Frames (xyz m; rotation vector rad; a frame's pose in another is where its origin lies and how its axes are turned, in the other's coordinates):
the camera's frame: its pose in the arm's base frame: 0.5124 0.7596 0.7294 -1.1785 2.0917 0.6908
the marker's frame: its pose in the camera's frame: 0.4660 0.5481 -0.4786 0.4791 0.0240 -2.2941
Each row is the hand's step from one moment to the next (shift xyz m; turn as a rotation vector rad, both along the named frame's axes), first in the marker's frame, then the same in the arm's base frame.
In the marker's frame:
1: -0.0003 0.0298 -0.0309 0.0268 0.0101 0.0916
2: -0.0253 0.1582 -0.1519 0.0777 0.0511 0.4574
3: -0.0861 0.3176 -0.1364 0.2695 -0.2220 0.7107
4: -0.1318 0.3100 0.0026 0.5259 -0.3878 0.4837
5: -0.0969 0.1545 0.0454 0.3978 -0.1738 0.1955
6: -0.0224 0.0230 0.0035 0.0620 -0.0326 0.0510
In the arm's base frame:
1: -0.0056 -0.0416 -0.0089 0.0723 0.0570 -0.0269
2: -0.0413 -0.2066 -0.0660 0.3183 0.2969 -0.1685
3: -0.0217 -0.2795 -0.2198 0.4989 0.6137 0.0377
4: 0.0132 -0.1595 -0.2964 0.5165 0.4871 0.3961
5: 0.0057 -0.0392 -0.1837 0.3450 0.1661 0.2830
6: -0.0070 -0.0065 -0.0308 0.0625 0.0448 0.0399

